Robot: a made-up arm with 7 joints. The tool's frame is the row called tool.
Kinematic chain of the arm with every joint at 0, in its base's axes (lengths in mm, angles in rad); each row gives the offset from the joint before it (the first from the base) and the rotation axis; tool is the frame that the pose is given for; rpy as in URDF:
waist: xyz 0 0 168.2 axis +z
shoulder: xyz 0 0 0 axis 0 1 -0.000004
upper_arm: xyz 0 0 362.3 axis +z
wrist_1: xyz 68.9 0 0 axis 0 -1 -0.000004
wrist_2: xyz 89.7 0 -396.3 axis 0 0.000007 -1
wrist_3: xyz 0 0 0 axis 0 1 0.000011
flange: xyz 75.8 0 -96.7 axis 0 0.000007 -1
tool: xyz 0 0 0 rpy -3.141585 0 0
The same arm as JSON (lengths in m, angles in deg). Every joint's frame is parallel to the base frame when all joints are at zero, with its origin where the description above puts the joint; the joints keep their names.
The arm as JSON. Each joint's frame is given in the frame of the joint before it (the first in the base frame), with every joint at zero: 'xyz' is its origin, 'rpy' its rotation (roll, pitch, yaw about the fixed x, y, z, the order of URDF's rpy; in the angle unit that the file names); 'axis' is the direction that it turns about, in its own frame. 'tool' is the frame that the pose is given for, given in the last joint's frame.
{"units": {"length": "m", "angle": "deg"}, "joints": [{"name": "waist", "type": "revolute", "origin": {"xyz": [0.0, 0.0, 0.1682], "rpy": [0.0, 0.0, 0.0]}, "axis": [0.0, 0.0, 1.0]}, {"name": "shoulder", "type": "revolute", "origin": {"xyz": [0.0, 0.0, 0.0], "rpy": [0.0, 0.0, 0.0]}, "axis": [0.0, 1.0, 0.0]}, {"name": "upper_arm", "type": "revolute", "origin": {"xyz": [0.0, 0.0, 0.3623], "rpy": [0.0, 0.0, 0.0]}, "axis": [0.0, 0.0, 1.0]}, {"name": "wrist_1", "type": "revolute", "origin": {"xyz": [0.0689, 0.0, 0.0], "rpy": [0.0, 0.0, 0.0]}, "axis": [0.0, -1.0, 0.0]}, {"name": "wrist_2", "type": "revolute", "origin": {"xyz": [0.0897, 0.0, -0.3963], "rpy": [0.0, 0.0, 0.0]}, "axis": [0.0, 0.0, -1.0]}, {"name": "wrist_3", "type": "revolute", "origin": {"xyz": [0.0, 0.0, 0.0], "rpy": [0.0, 0.0, 0.0]}, "axis": [0.0, 1.0, 0.0]}, {"name": "flange", "type": "revolute", "origin": {"xyz": [0.0758, 0.0, -0.0967], "rpy": [0.0, 0.0, 0.0]}, "axis": [0.0, 0.0, -1.0]}], "tool": {"origin": {"xyz": [0.0, 0.0, 0.0], "rpy": [-180.0, 0.0, 0.0]}}}
